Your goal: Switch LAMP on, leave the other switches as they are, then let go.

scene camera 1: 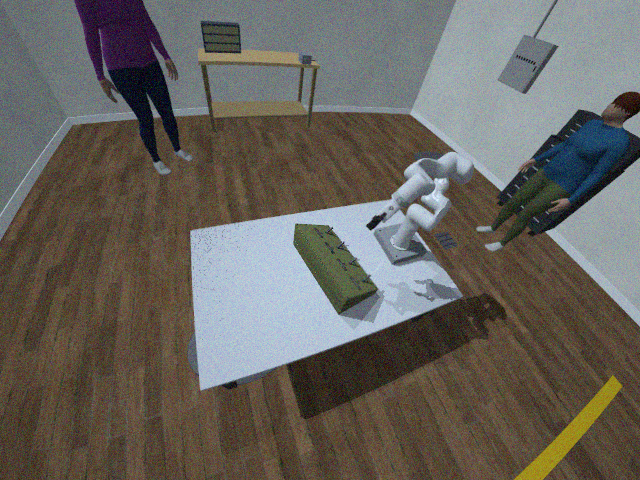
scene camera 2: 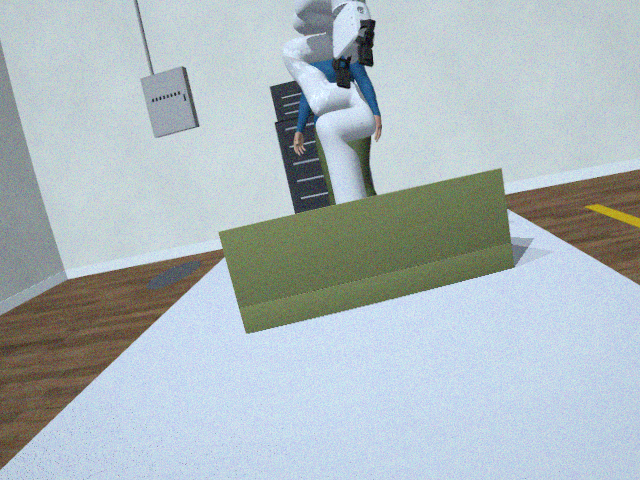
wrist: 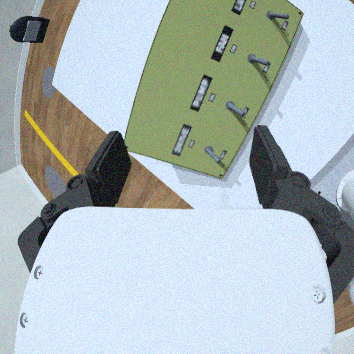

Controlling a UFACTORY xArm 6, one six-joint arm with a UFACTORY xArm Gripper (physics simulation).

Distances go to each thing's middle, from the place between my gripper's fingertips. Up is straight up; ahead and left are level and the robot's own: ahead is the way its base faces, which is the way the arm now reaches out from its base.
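Olive switch panel (scene camera 2: 293, 268): my hand is 320 mm above it, 60 mm to the left of it and 90 mm short of it.
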